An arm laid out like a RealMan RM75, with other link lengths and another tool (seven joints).
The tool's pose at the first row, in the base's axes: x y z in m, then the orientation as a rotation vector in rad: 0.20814, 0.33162, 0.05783, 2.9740, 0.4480, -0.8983
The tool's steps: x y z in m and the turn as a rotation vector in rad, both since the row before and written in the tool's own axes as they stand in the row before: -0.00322, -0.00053, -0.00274, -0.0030, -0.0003, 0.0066; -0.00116, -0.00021, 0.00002, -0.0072, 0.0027, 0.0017; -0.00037, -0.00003, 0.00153, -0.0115, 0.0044, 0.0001; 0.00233, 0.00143, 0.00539, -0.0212, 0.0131, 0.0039; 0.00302, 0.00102, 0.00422, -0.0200, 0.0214, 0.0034; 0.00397, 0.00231, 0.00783, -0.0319, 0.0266, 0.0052; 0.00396, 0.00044, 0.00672, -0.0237, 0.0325, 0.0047; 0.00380, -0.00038, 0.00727, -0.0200, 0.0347, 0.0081; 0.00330, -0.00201, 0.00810, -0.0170, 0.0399, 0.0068; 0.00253, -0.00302, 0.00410, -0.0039, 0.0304, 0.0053; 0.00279, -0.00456, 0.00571, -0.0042, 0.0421, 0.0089; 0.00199, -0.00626, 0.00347, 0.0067, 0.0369, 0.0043
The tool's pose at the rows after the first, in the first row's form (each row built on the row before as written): 0.20692, 0.33149, 0.06191, 2.9708, 0.4389, -0.8967; 0.20593, 0.33138, 0.06254, 2.9658, 0.4387, -0.8891; 0.20480, 0.33117, 0.06146, 2.9580, 0.4423, -0.8772; 0.20420, 0.32985, 0.05559, 2.9460, 0.4434, -0.8478; 0.20476, 0.32915, 0.05038, 2.9394, 0.4452, -0.8074; 0.20485, 0.32692, 0.04158, 2.9239, 0.4477, -0.7543; 0.20520, 0.32647, 0.03379, 2.9180, 0.4493, -0.6970; 0.20523, 0.32657, 0.02558, 2.9156, 0.4451, -0.6380; 0.20432, 0.32786, 0.01674, 2.9171, 0.4427, -0.5732; 0.20419, 0.33061, 0.01176, 2.9260, 0.4391, -0.5273; 0.20346, 0.33461, 0.00508, 2.9384, 0.4315, -0.4638; 0.20242, 0.34046, 0.00062, 2.9580, 0.4288, -0.4119
